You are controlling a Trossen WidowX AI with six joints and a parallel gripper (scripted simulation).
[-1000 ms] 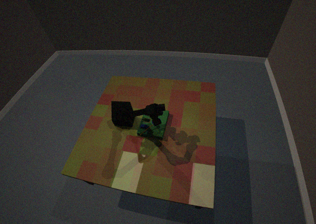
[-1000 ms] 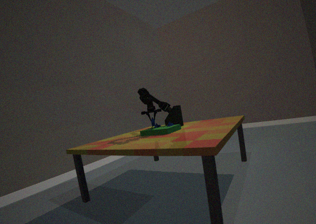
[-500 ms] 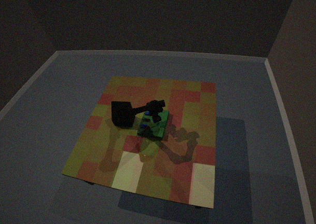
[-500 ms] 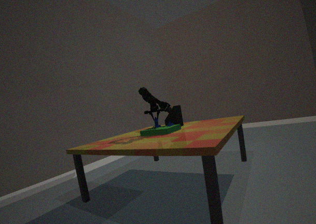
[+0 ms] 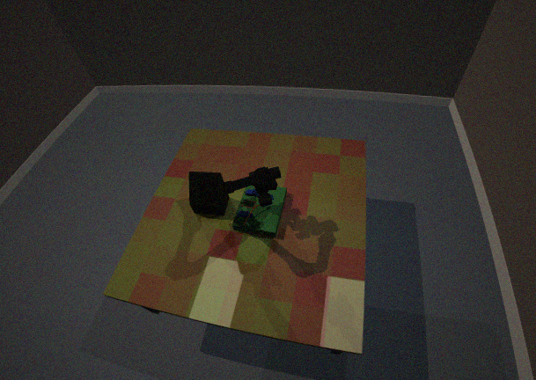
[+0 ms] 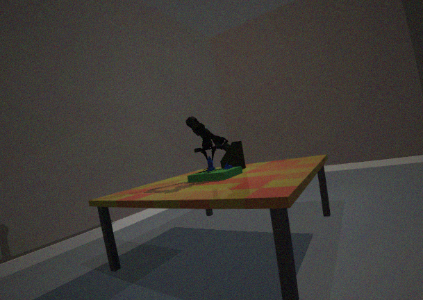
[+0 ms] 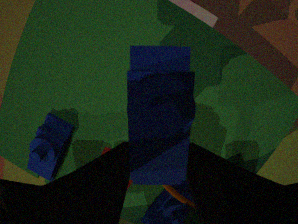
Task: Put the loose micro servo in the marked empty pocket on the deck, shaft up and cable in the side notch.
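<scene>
The deck is 1 cm ahead of my gripper tip and 10 cm below it.
</scene>
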